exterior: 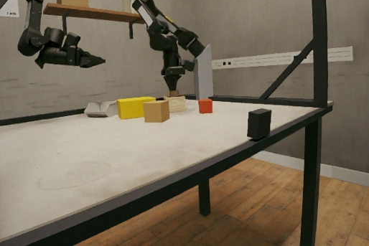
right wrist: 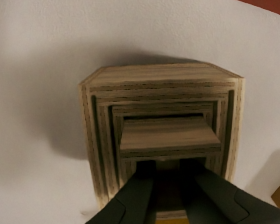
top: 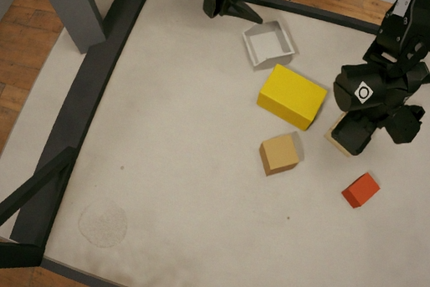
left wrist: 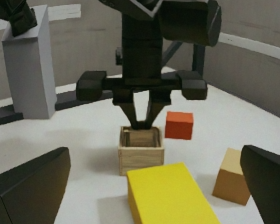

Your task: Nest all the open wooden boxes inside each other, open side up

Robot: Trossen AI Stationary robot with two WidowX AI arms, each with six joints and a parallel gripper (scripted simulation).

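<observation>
Right now the red block is 120 mm behind my right hand, 40 mm to the right of it and 80 mm below it. From my right hand the other things lie so: tiny wooden box (40 mm below); then tan cube (90 mm behind, 140 mm to the left, 70 mm below).
</observation>
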